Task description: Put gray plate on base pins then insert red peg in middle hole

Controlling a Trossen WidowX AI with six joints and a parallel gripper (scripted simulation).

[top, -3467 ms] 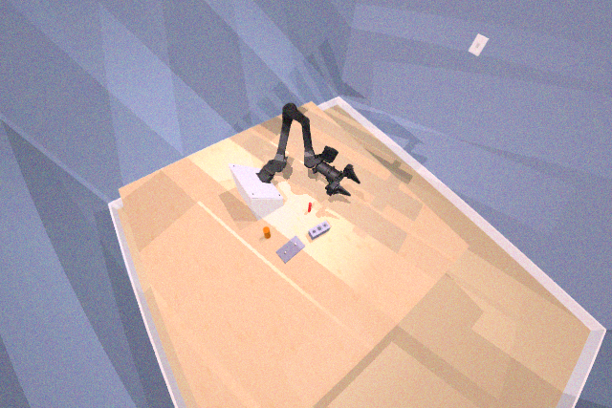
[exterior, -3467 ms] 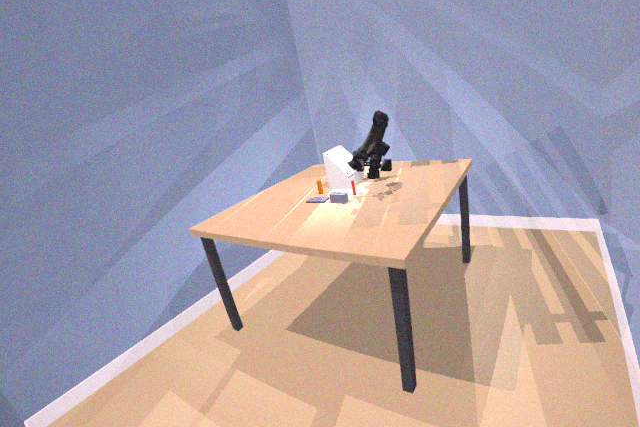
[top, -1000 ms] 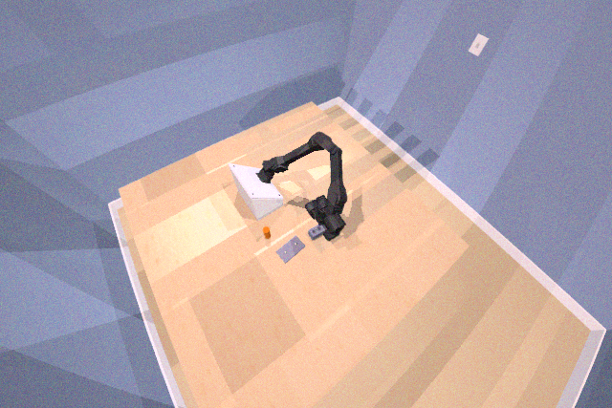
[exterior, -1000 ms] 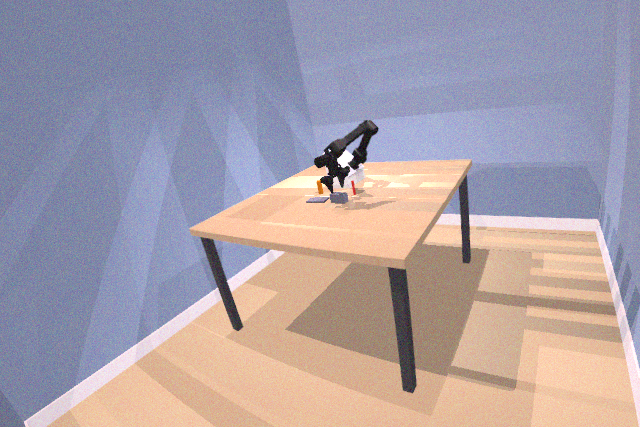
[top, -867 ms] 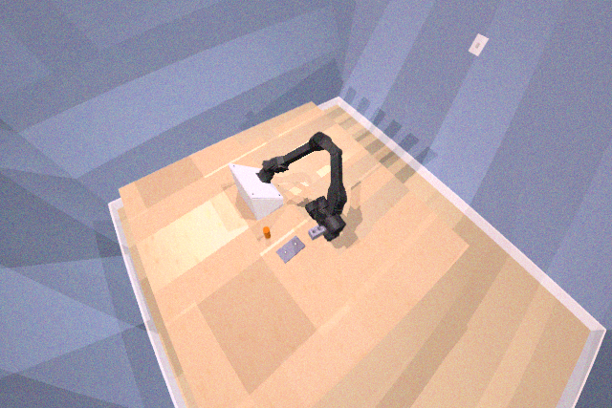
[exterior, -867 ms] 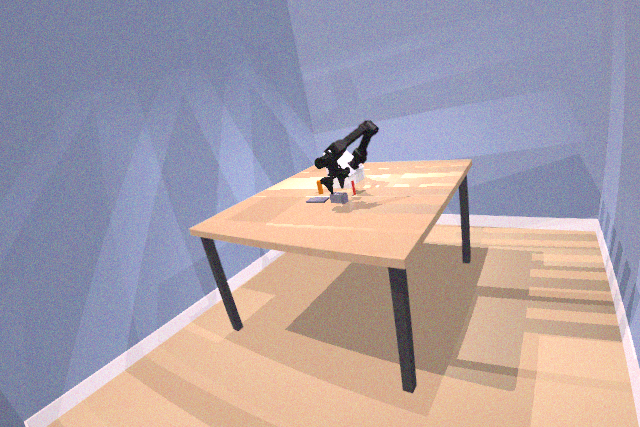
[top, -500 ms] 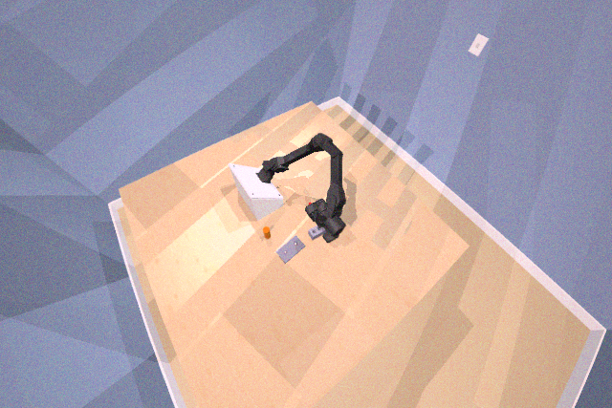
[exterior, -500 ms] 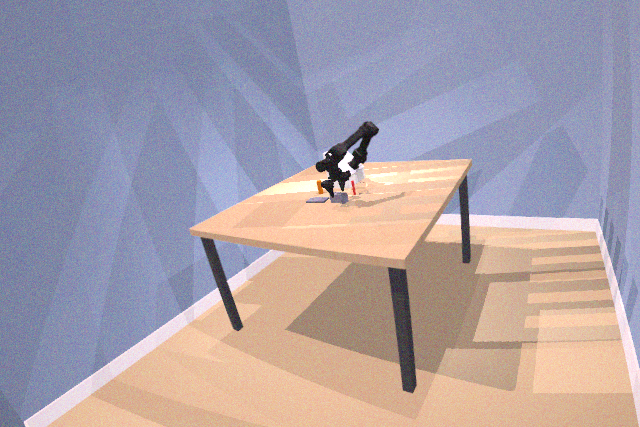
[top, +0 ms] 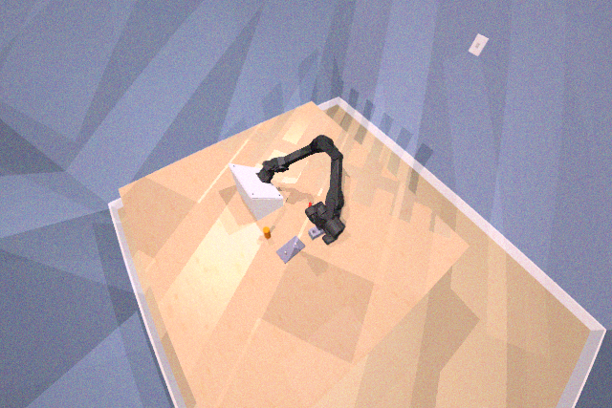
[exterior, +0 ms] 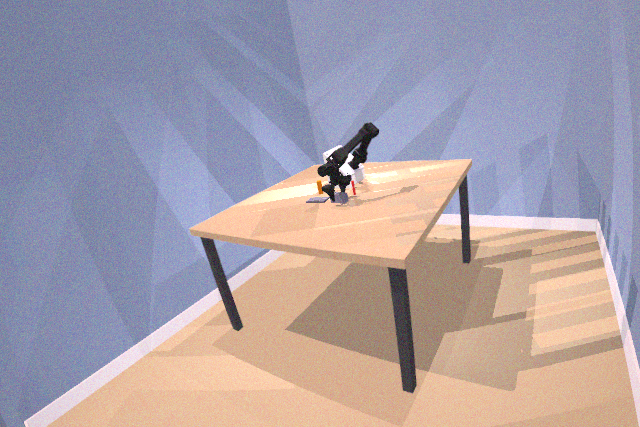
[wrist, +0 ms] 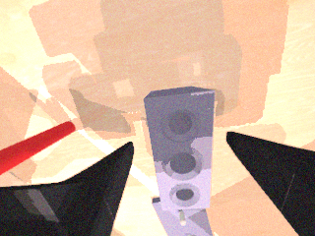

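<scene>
Now: gripper tip 20 mm below the gray plate. From my gripper tip the other things lie so: red peg (120 mm behind, 30 mm to the left, 20 mm above); orange cylinder (210 mm to the right, 120 mm behind, 20 mm above); gray base (160 mm to the right, 10 mm below).
</scene>
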